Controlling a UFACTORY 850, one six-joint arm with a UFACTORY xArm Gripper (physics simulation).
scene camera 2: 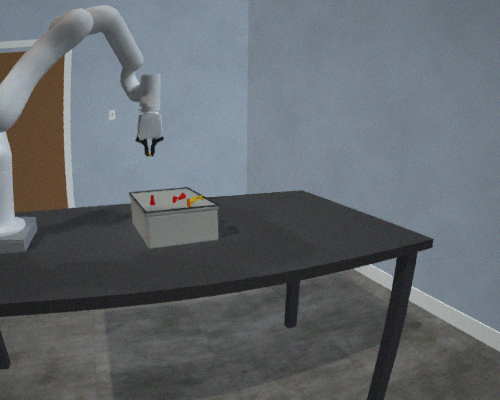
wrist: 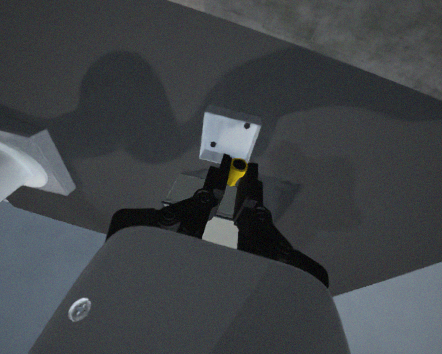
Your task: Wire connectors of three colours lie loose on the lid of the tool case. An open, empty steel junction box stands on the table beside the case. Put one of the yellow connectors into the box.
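Note:
My gripper is shut on a yellow connector, high above the table. In the wrist view the open steel junction box stands on the table just beyond the fingertips, its bare floor and two dark holes showing; the box does not show in the scene view. The tool case is below the gripper. On its lid in the scene view lie a red connector, more red, another yellow connector and an orange one.
The dark table bears the case and the box. The robot's base stands at the left in both views. The table's edge crosses the upper right of the wrist view, with floor beyond it.

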